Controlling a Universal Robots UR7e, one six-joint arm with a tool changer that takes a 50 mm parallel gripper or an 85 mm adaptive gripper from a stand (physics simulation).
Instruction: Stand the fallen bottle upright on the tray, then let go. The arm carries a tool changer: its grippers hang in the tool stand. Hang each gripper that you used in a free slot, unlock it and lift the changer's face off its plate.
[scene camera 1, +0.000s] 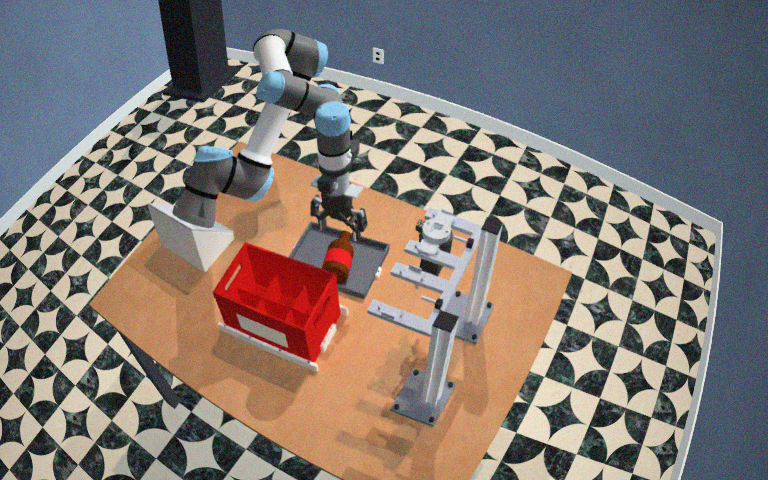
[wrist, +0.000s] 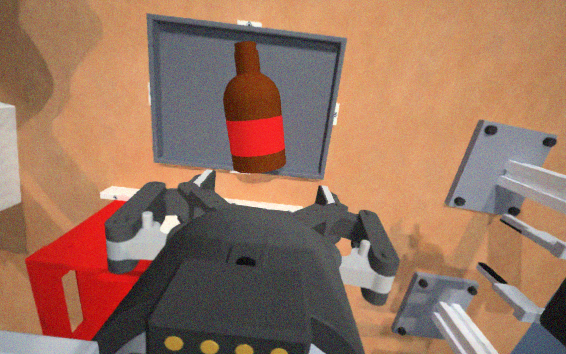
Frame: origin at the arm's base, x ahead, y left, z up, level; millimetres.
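Where they show: arm's base at its link origin: (scene camera 1: 192, 219).
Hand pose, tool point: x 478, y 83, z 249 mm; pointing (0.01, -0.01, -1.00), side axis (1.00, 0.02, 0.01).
Observation:
Things, the pixels of their top centre, and the offset from my tool point. "pt": a spot on its surface instead.
- brown bottle at its top centre: (wrist: 249, 110) (scene camera 1: 339, 245) dz -290, dx -31, dy +49 mm
- red crate at its top centre: (wrist: 164, 340) (scene camera 1: 271, 283) dz -193, dx -85, dy -209 mm
- stand's second post at a spot on its surface: (scene camera 1: 440, 356) pt dz -97, dx +382, dy -286 mm
A brown bottle (scene camera 1: 338, 257) (wrist: 255, 135) with a red label lies on its side on the grey tray (scene camera 1: 368, 266) (wrist: 190, 100). In the wrist view its neck points to the top and its base is near the tray's lower edge. My adaptive gripper (scene camera 1: 338, 229) (wrist: 265, 186) is open and empty, above the tray near the bottle's neck end in the scene view, not touching the bottle. The tool stand (scene camera 1: 488, 271) (wrist: 500, 150) is right of the tray. Another gripper (scene camera 1: 434, 249) hangs in its back part; the front slot, between the two nearer arms, is free.
A red crate (scene camera 1: 322, 319) (wrist: 45, 285) with compartments stands close beside the tray, with white rails (scene camera 1: 271, 349) along its foot. The stand's second post (scene camera 1: 440, 356) rises at the front right. The arm's white slanted base (scene camera 1: 186, 237) is at the left of the table.

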